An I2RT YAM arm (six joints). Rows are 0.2 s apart.
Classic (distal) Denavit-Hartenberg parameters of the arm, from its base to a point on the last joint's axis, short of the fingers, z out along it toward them. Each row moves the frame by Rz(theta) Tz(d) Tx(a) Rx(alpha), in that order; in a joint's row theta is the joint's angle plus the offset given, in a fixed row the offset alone. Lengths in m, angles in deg.
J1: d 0.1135  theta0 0  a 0.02  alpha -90
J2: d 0  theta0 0  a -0.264  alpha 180
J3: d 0  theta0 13.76  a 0.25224  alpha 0
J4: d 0  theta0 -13.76  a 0.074  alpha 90
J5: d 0  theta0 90  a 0  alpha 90
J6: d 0.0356  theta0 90  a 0  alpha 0
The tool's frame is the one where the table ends.
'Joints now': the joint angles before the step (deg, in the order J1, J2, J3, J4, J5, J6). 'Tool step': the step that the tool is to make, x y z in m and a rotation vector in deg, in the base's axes. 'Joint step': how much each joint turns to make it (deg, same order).
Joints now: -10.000 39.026 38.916 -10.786 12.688 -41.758
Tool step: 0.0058 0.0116 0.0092 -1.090 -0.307 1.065
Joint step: 4.997 1.544 2.162 -0.093 4.056 -0.307
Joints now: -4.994 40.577 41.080 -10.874 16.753 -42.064
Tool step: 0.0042 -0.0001 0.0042 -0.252 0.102 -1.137
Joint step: 0.389 1.411 1.276 0.048 1.547 0.021
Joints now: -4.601 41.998 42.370 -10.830 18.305 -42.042
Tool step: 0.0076 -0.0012 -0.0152 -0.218 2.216 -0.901
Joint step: -0.008 1.608 -2.289 1.778 0.954 -0.221
